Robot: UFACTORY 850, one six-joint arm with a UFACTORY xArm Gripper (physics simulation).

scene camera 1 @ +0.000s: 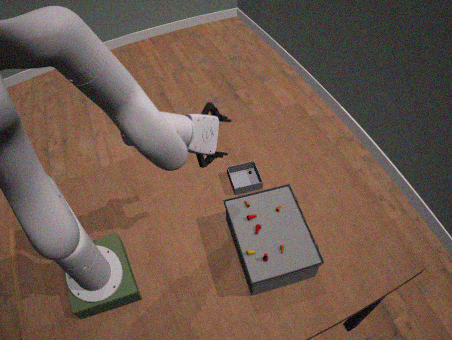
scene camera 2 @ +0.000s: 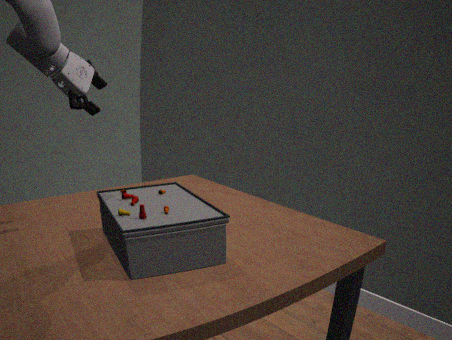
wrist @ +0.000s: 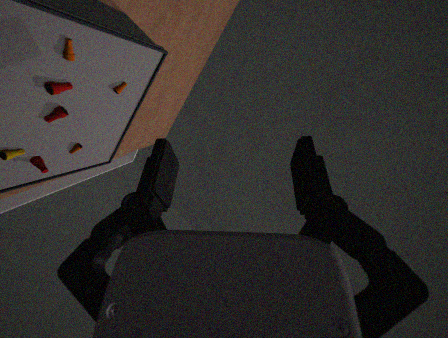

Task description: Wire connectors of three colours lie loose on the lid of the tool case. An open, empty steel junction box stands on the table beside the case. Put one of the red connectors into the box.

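Three red connectors lie on the tool case (scene camera 1: 300,235) (scene camera 2: 175,250) (wrist: 95,122). One red connector (scene camera 1: 251,217) (wrist: 58,87) is nearest the box, a second red connector (scene camera 1: 258,229) (scene camera 2: 135,200) (wrist: 56,114) lies beside it. A third, darker red connector (scene camera 1: 265,257) (scene camera 2: 143,212) (wrist: 39,164) looks upright, near a yellow connector (scene camera 1: 251,252) (scene camera 2: 123,212) (wrist: 12,154). The open junction box (scene camera 1: 248,190) stands by the case's short side; it does not show in the other views. My gripper (scene camera 1: 228,137) (scene camera 2: 102,99) (wrist: 232,150) is wide open and empty, high above the table, away from the case.
Orange connectors also lie on the lid: one orange connector (scene camera 1: 247,204) (wrist: 69,50) near the box-side edge, another orange connector (scene camera 1: 279,208) (scene camera 2: 162,192) (wrist: 120,88) near a corner, and a third orange connector (scene camera 1: 282,249) (scene camera 2: 166,210) (wrist: 76,148) near the dark red one.
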